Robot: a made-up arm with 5 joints.
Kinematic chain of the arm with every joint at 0, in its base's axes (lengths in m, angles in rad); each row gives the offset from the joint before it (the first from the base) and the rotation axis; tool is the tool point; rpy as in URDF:
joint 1: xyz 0 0 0.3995 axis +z
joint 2: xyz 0 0 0 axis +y
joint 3: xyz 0.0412 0 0.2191 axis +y
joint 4: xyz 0.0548 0 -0.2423 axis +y
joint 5: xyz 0.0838 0 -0.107 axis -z
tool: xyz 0 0 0 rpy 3.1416 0 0
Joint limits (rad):
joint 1: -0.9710..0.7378
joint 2: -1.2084..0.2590
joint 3: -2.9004..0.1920
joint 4: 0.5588..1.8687
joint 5: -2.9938..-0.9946
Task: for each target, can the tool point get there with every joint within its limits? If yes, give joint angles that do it. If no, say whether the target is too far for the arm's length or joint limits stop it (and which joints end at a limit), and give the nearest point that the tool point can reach.
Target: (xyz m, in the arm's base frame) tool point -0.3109 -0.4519 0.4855
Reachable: no: joint limits stop it (at a limit: joint 1, joint 2, joint 3, joint 4) | nearest point -0.3998 -0.3634 0.6730 | short by 0.226 m
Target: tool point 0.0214 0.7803 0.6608
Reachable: no: too far | nearest point -0.3050 0.4460 0.6730 | short by 0.467 m
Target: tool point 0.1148 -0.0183 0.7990
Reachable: yes | joints -0.1584 -1.0048 -1.2483 0.9550 -1.3870
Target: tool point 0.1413 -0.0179 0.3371
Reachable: yes | joints -0.1262 -0.6397 -0.1587 1.2522 -1.7642
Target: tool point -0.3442 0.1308 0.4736
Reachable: no: joint limits stop it (at a limit: joint 2, joint 3, joint 4) | nearest point -0.5050 0.1919 0.6730 | short by 0.263 m
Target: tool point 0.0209 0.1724 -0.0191
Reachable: no: joint limits stop it (at a limit: joint 1, joint 2, joint 4) | nearest point 0.0872 0.0793 0.2176 | short by 0.263 m
